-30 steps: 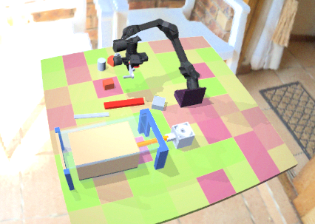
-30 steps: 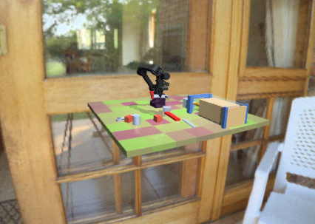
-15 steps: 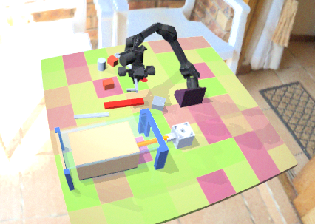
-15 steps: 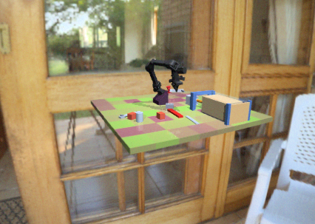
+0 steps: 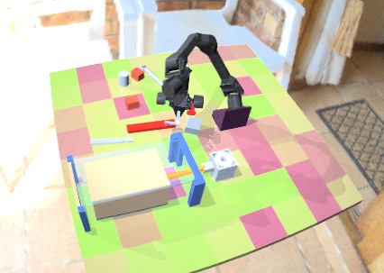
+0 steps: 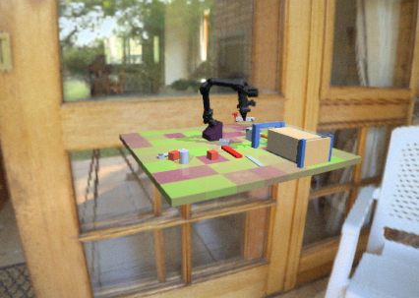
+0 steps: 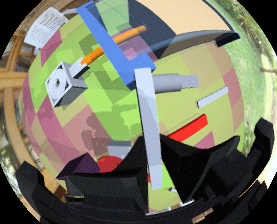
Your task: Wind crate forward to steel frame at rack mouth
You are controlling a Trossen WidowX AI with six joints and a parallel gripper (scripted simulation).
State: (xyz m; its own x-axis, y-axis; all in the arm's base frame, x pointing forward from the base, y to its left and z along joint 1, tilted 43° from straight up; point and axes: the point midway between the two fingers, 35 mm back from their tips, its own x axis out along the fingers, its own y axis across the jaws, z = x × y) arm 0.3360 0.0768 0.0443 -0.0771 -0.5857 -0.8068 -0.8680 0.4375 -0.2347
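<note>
The red grip is 60 mm behind my gripper tip, 20 mm to the right of it and 10 mm above it. From my gripper tip the other things lie so: red bar: 50 mm ahead, 140 mm to the right, 180 mm below; then grey block: 130 mm behind, 70 mm to the right, 170 mm below; then winch handle: 10 mm behind, 10 mm to the right, 10 mm above.
</note>
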